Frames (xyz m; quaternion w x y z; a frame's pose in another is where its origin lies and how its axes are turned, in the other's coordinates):
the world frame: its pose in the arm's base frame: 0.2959 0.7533 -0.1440 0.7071 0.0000 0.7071 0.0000
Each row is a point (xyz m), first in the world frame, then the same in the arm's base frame.
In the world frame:
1: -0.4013 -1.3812 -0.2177
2: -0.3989 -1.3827 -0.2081
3: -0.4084 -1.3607 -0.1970
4: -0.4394 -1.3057 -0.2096
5: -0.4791 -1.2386 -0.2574
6: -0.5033 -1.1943 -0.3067
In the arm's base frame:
1: 0.0782 -0.6279 0.2573
2: 0.0878 -0.6294 0.2549
3: 0.0989 -0.6074 0.2644
4: 0.0863 -0.5524 0.2954
5: 0.0385 -0.4853 0.3351
6: -0.0108 -0.4410 0.3593

